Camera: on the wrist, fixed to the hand. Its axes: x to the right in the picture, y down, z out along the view.
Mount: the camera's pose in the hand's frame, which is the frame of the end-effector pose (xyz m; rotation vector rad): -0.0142 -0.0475 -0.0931 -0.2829 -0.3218 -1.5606
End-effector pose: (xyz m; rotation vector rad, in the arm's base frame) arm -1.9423 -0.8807 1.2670 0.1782 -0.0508 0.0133
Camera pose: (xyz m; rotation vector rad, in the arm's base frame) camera -1.9510 -0.9110 1.1664 -0.1023 -0.2218 -1.5737
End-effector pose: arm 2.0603 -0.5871 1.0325 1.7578 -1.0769 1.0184
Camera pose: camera 2.0800 -0.4838 1.0404 1.8295 0.1907 -0.3742
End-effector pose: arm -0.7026 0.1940 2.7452 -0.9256 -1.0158 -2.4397
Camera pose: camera -0.7579 0.1600 2.6621 0.2820 0.9133 1.6620
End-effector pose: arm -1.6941 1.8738 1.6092 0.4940 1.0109 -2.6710
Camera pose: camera -1.6762 1.9728 1.5775 0.6622 -1.1090 1.6967
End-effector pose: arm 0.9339 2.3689 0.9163 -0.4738 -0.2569 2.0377
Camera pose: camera 1.0179 2.3783 0.8532 -0.0052 -0.8043 0.5192
